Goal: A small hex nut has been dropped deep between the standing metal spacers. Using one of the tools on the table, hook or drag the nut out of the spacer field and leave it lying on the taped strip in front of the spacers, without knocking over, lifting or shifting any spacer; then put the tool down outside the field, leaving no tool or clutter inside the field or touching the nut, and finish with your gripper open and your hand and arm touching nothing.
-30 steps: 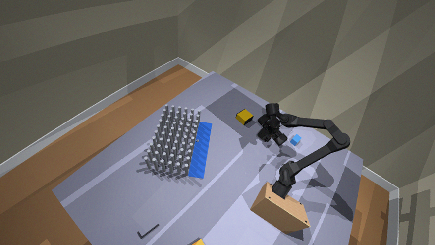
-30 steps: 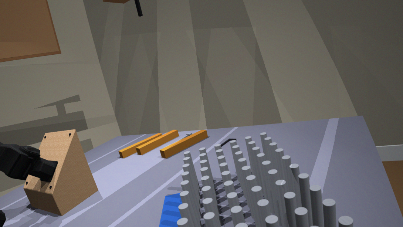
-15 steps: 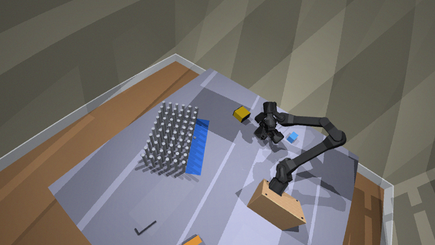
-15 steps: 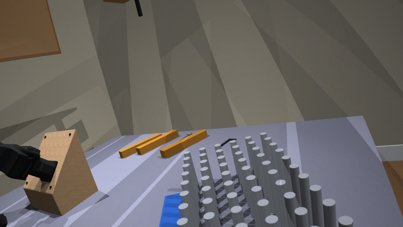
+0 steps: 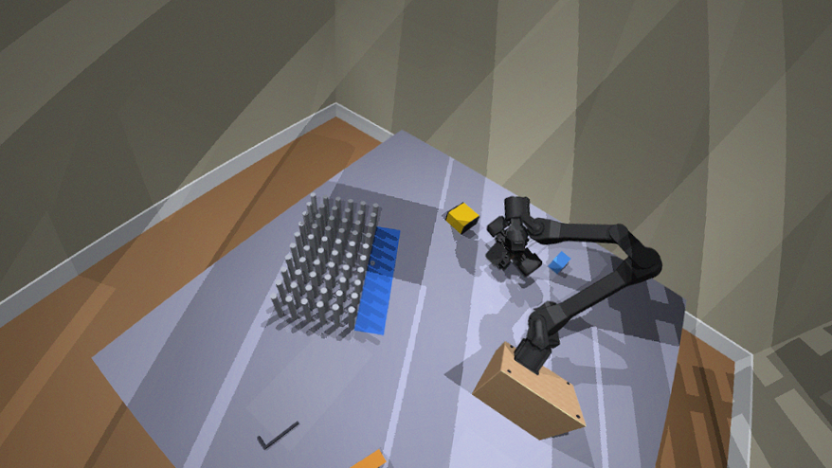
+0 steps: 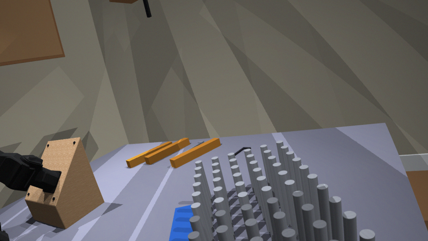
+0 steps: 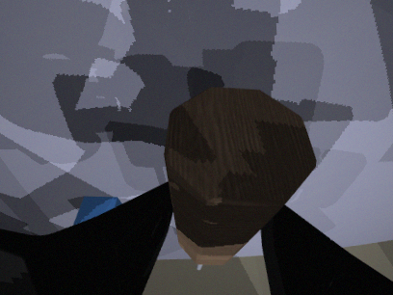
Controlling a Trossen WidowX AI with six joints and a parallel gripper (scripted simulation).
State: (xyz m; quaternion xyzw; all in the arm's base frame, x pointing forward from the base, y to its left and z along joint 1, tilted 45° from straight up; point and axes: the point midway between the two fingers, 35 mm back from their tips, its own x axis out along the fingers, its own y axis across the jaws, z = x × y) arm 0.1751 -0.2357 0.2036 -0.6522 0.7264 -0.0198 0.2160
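My gripper tip is now 30 mm past the wooden-handled pick, 100 mm to the left of it and 10 mm above it. From my gripper tip the other things lie so: yellow block 200 mm ahead, 50 mm to the right, 40 mm below; blue cube 150 mm behind, 110 mm to the right, 40 mm below; blue taped strip 290 mm ahead, 300 mm to the left, 60 mm below.
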